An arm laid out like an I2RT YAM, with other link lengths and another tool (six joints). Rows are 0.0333 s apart.
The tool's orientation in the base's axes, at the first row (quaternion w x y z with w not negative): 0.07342 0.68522 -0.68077 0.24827
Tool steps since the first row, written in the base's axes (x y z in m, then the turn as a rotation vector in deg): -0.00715 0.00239 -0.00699 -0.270 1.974 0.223; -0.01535 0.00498 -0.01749 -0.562 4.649 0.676; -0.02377 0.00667 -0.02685 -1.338 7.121 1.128; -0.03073 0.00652 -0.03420 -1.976 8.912 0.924; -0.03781 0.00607 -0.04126 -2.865 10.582 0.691; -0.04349 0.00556 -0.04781 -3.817 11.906 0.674; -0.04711 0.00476 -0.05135 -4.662 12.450 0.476; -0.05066 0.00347 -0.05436 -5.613 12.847 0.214; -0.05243 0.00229 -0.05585 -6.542 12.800 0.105
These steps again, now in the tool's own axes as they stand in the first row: -0.00486 0.00844 0.00329 -1.658 0.086 -1.124; -0.01139 0.01872 0.00927 -3.842 0.095 -2.760; -0.01661 0.02900 0.01461 -5.820 0.585 -4.422; -0.01936 0.03750 0.01937 -7.484 1.141 -5.184; -0.02171 0.04607 0.02398 -9.039 1.954 -5.929; -0.02385 0.05316 0.02851 -10.185 2.798 -6.723; -0.02451 0.05756 0.03106 -10.718 3.630 -6.993; -0.02450 0.06180 0.03338 -11.141 4.590 -7.169; -0.02401 0.06394 0.03476 -11.101 5.519 -7.277
